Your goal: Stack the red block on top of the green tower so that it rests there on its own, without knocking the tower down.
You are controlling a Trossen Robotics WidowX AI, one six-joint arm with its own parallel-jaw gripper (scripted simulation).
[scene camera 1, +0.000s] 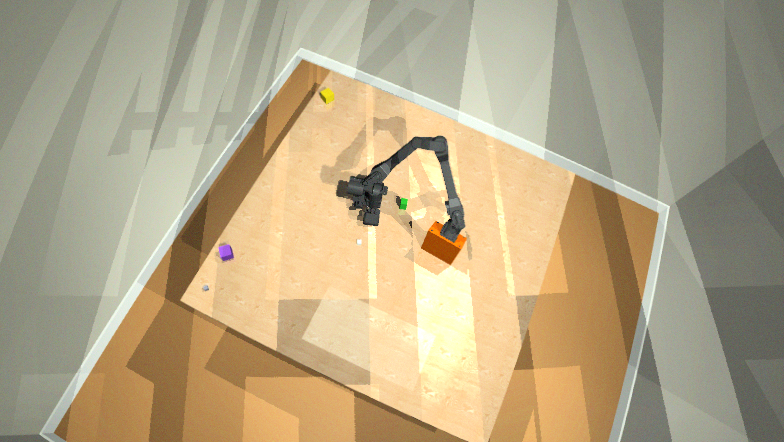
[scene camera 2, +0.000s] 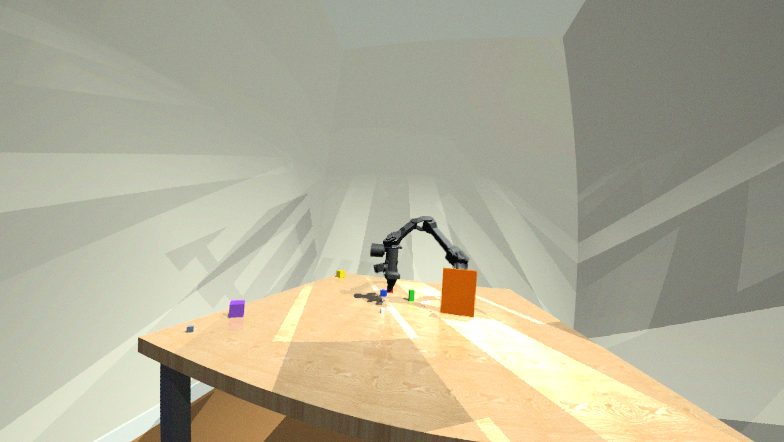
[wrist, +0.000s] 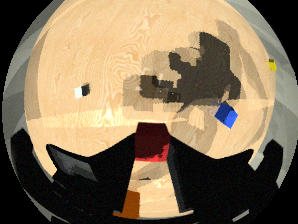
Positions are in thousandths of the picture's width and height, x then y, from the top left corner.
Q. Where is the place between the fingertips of my gripper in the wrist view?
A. At 508, 614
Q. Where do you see a red block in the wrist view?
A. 508, 636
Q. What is my gripper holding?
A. A red block.
